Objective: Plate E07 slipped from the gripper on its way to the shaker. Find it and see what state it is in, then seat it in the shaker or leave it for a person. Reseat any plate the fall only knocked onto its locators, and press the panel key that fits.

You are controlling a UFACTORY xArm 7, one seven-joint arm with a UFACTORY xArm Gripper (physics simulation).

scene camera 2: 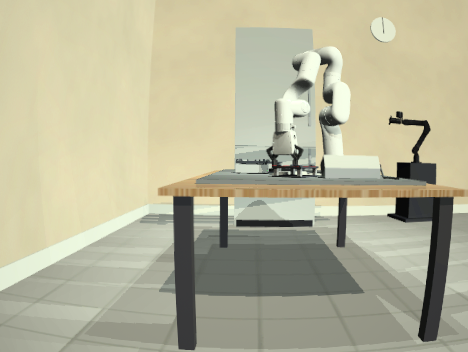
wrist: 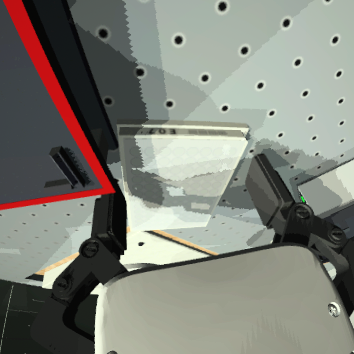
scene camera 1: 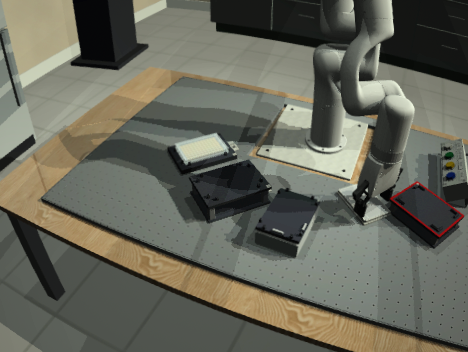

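Seen in the pictures: gripper, fingertip midpoint: point(scene camera 2: 284, 169) point(wrist: 185, 178) point(scene camera 1: 372, 206); arm's base, link origin: point(scene camera 1: 325, 140).
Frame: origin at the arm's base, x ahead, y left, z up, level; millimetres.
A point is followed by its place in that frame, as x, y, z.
Note:
Plate E07 point(scene camera 1: 374, 215) @(292, 170, 9) point(wrist: 175, 172) @(264, 162, 9), a pale, clear-topped plate, lies flat on the perforated mat beside the red-rimmed station point(scene camera 1: 427, 212) @(269, 301, 35) point(wrist: 30, 115) @(268, 253, 35). Its E07 label reads upside down in the wrist view. My gripper point(scene camera 1: 374, 201) @(270, 160, 18) point(scene camera 2: 286, 171) @(270, 160, 18) point(wrist: 185, 178) @(270, 160, 18) is open and empty, with its fingers low, one toward each side of the plate. The finger nearer the red-rimmed station is very close to that station's corner in the wrist view. A grey box with a black top and corner locators point(scene camera 1: 287, 215) @(398, -28, 50) stands left of the plate. I cannot tell which station is the shaker.
A black raised platform point(scene camera 1: 230, 184) @(336, -181, 47) stands farther left. Behind it, a filled plate point(scene camera 1: 201, 149) @(198, -313, 26) sits on a black base. The key panel point(scene camera 1: 447, 182) @(151, 358, 52) with green, yellow and blue keys stands at the right. The white robot base plate point(scene camera 1: 285, 145) @(58, -110, -6) is behind E07.

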